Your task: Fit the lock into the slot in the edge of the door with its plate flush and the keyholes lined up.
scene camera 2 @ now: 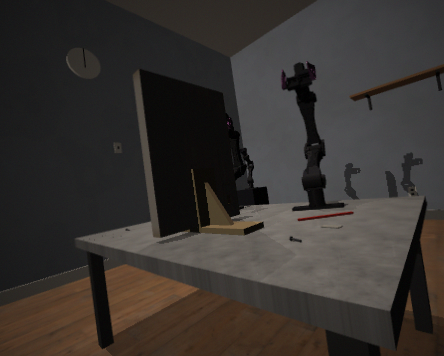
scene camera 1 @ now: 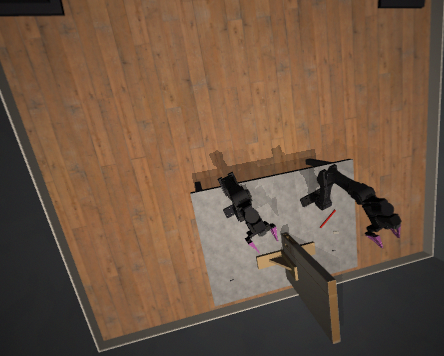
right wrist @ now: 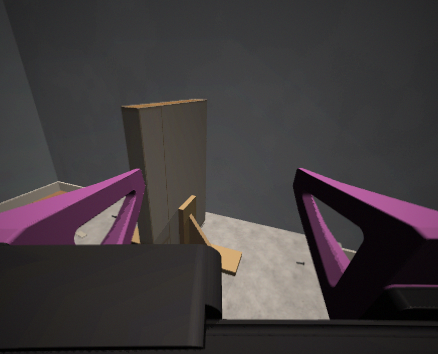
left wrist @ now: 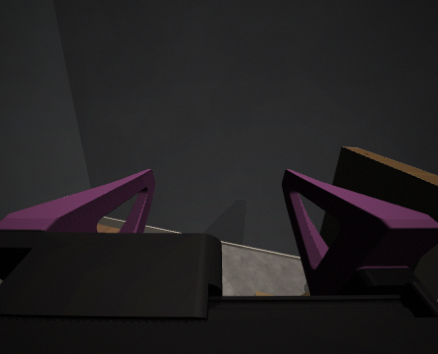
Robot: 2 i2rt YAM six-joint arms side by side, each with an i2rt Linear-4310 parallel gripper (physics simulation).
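Frame: origin at the left arm's base, x back, y left, z down, level; metres.
Where they show: left gripper, between the fingertips: (scene camera 2: 294, 66) (scene camera 1: 390, 242) (left wrist: 218, 176); right gripper, between the fingertips: (scene camera 1: 268, 247) (right wrist: 218, 177); left arm's base, origin of its link: (scene camera 2: 317, 208) (scene camera 1: 313, 196).
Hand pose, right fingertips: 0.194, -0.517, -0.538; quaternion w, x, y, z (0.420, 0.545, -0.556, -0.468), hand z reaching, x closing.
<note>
Each offset is from my right fingertips to the top centre of the thing, as dx, dy, dz. Level surfaces: height alone.
The door @[-0.512, +0.154, -0.003] (scene camera 1: 312, 302) (scene camera 2: 185, 150) (left wrist: 375, 185) (right wrist: 185, 165) stands upright on the table @[dz +0.538] (scene camera 1: 212, 240) (scene camera 2: 320, 270), held by a light wooden stand (scene camera 1: 267, 261) (scene camera 2: 227, 229) (right wrist: 230, 259). The lock cannot be made out in these views, nor can the slot and keyholes. My left gripper (scene camera 1: 390, 241) (left wrist: 218, 176) is open and empty, raised to the right of the door in scene camera 1. My right gripper (scene camera 1: 267, 245) (right wrist: 218, 177) is open and empty, left of the door's near end there; in scene camera 2 the door partly hides it.
A red stick @[-0.412, +0.559, +0.532] (scene camera 1: 328, 218) (scene camera 2: 325, 216) lies on the table near the left arm's base. A small pale piece @[-0.556, +0.583, +0.536] (scene camera 1: 335, 231) (scene camera 2: 331, 227) (right wrist: 81, 234) and a dark screw @[-0.689, +0.515, +0.528] (scene camera 1: 333, 250) (scene camera 2: 296, 239) lie near it. Another small screw @[-0.480, -0.294, +0.528] (scene camera 1: 231, 280) (right wrist: 300, 263) lies across the door.
</note>
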